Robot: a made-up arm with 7 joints.
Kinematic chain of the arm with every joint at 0, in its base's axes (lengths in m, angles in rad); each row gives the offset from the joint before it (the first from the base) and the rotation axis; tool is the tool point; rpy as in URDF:
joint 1: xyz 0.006 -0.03 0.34 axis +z
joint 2: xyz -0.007 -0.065 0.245 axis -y
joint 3: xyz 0 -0.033 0.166 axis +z
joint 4: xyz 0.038 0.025 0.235 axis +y
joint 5: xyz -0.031 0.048 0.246 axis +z
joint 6: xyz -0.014 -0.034 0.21 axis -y
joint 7: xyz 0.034 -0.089 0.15 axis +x
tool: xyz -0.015 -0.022 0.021 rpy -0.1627 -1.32 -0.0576
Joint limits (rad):
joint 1: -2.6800..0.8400
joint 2: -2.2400..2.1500
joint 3: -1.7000..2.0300
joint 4: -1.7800..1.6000
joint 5: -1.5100..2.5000
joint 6: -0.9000..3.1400
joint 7: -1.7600..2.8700
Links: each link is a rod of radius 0.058 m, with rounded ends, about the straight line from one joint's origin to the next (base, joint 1, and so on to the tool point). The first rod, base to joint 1, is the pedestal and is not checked.
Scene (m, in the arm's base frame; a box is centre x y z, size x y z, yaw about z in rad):
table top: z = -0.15
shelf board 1: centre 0.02 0.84 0 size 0.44 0.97 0.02 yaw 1.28
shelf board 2: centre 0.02 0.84 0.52 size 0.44 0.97 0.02 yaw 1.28
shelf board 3: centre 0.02 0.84 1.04 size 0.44 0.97 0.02 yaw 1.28
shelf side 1: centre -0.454 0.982 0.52 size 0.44 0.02 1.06 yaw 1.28
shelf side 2: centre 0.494 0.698 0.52 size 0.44 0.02 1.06 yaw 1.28
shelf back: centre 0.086 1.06 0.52 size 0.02 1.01 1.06 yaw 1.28
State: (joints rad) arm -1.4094 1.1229 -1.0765 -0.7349 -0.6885 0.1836 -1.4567
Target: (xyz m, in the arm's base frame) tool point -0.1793 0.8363 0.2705
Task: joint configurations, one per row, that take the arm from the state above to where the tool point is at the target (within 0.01 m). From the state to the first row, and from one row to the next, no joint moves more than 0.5 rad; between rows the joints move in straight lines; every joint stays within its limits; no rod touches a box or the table.
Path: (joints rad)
1: -1.0655 1.1720 -1.2611 -1.0545 -0.6978 0.4078 -1.4865
2: -0.7215 1.2211 -1.4457 -1.3741 -0.7072 0.6320 -1.5162
3: -0.3776 1.2702 -1.6304 -1.6937 -0.7165 0.8561 -1.5460
4: -0.3481 1.3959 -1.1572 -1.2759 -0.5889 0.6053 -1.5765
5: -0.3186 1.5216 -0.6840 -0.8582 -0.4613 0.3544 -1.6071
6: -0.2892 1.6473 -0.2109 -0.4405 -0.3337 0.1035 -1.6377
7: -0.2597 1.7729 0.2623 -0.0228 -0.2061 -0.1474 -1.6683
8: -0.2302 1.8986 0.7354 0.3949 -0.0785 -0.3982 -1.6988
9: -0.2008 2.0243 1.2086 0.8126 0.0491 -0.6491 -1.7294
10: -0.1713 2.1500 1.6818 1.2303 0.1768 -0.9000 -1.7600
11: -0.5478 2.1500 1.3679 0.9047 0.0911 -0.9000 -1.7600
12: -0.9243 2.1500 1.0541 0.5791 0.0054 -0.9000 -1.7600
13: -1.3008 2.1500 0.7402 0.2534 -0.0803 -0.9000 -1.7600

